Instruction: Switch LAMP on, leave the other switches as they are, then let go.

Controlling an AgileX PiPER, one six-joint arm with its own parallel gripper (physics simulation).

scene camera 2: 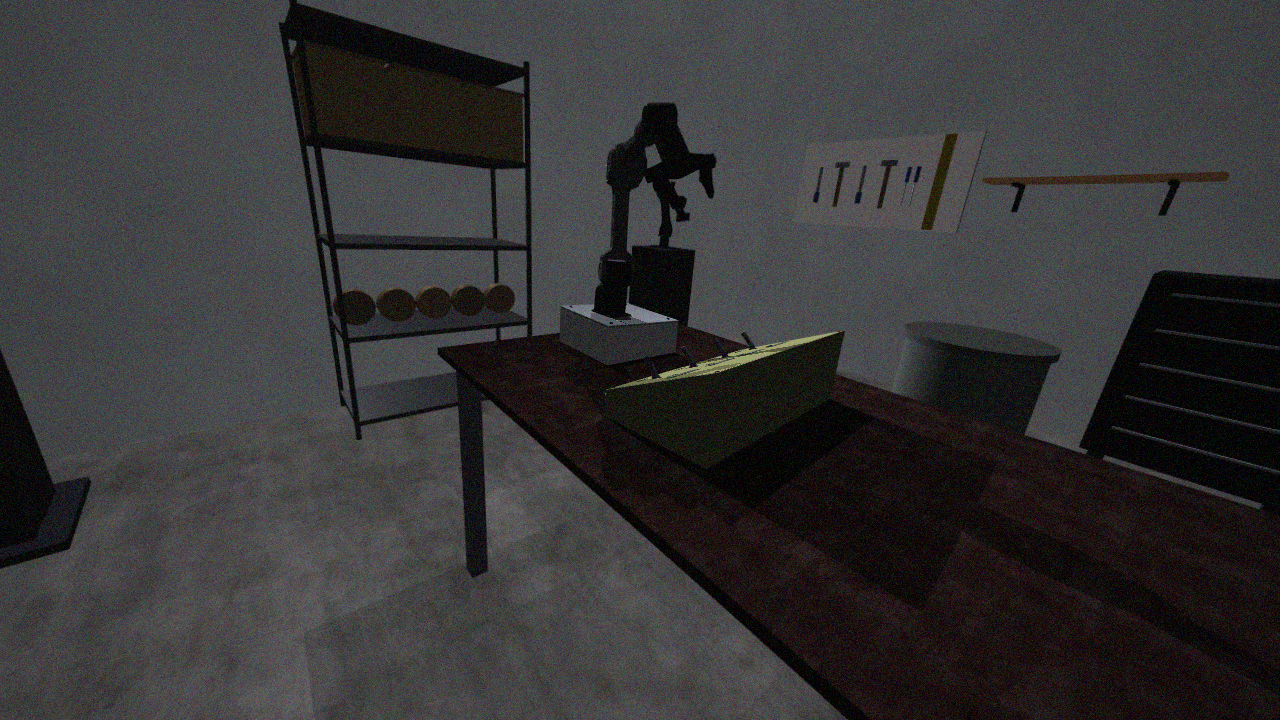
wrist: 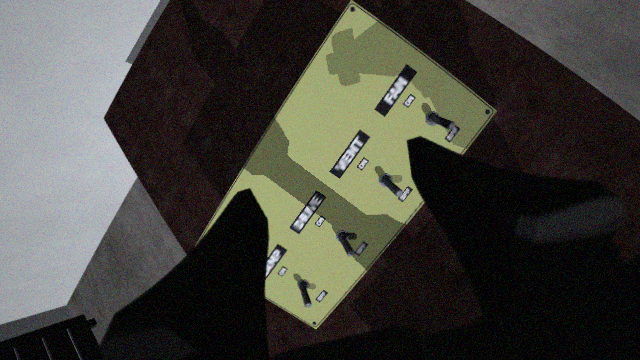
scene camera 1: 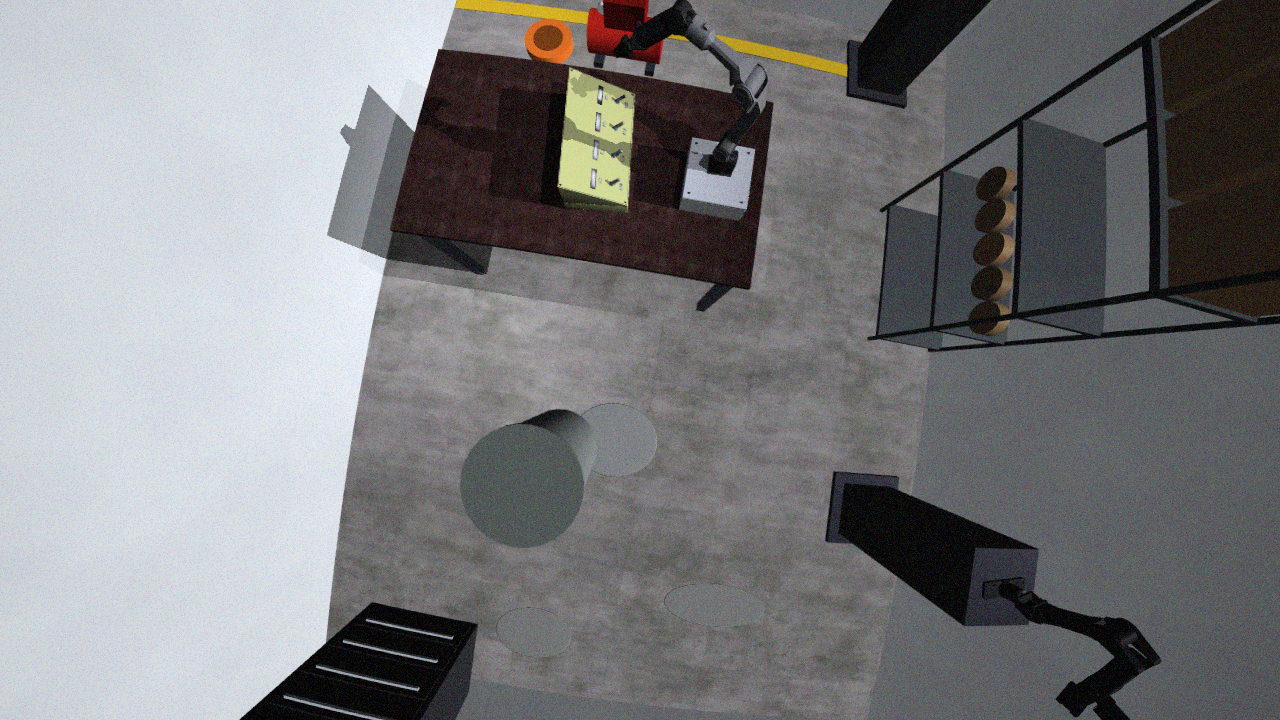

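The yellow-green sloped panel (scene camera 1: 573,170) (scene camera 2: 769,394) (wrist: 310,125) stands on the dark table, with four labelled toggle switches. The LAMP switch (scene camera 1: 614,182) (scene camera 2: 749,341) (wrist: 304,294) is at the lower end of the row in the wrist view, its lever tilted away from its ON mark. The DRIVE (wrist: 346,244), VENT (wrist: 391,185) and FAN (wrist: 441,121) levers lean to their OFF marks. The LAMP label (wrist: 274,260) is partly hidden by a finger. My gripper (scene camera 1: 623,46) (scene camera 2: 682,186) (wrist: 332,182) is open and empty, high above the panel and apart from the switches.
My arm's grey base box (scene camera 1: 716,186) (scene camera 2: 617,340) stands on the table (scene camera 1: 662,246) beside the panel. A red tank (scene camera 1: 606,37) and an orange ring-shaped object (scene camera 1: 534,40) are past the table's far edge. A second arm (scene camera 1: 1078,620) stands on a dark pedestal (scene camera 1: 930,550).
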